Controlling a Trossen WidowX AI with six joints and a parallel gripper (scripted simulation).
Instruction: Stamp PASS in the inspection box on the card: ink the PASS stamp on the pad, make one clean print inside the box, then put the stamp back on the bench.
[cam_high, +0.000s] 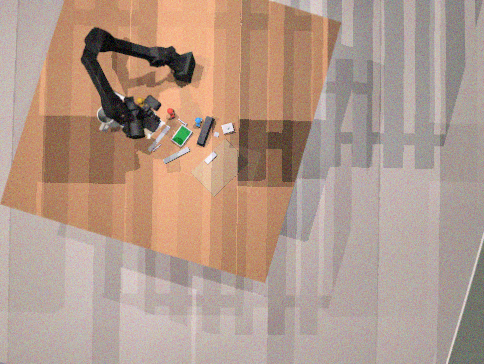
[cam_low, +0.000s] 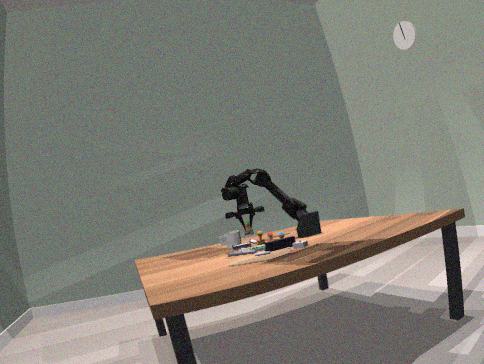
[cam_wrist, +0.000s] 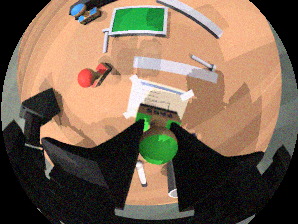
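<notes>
Now: gripper tip 90 mm above the white card and 10 mm to the left of it. Also, from my gripper tip: green ink pad: 140 mm to the left, 90 mm below, 10 mm ahead; red-knobbed stamp: 80 mm behind, 70 mm to the left, 70 mm below; mug: 190 mm to the right, 60 mm below, 30 mm ahead.
</notes>
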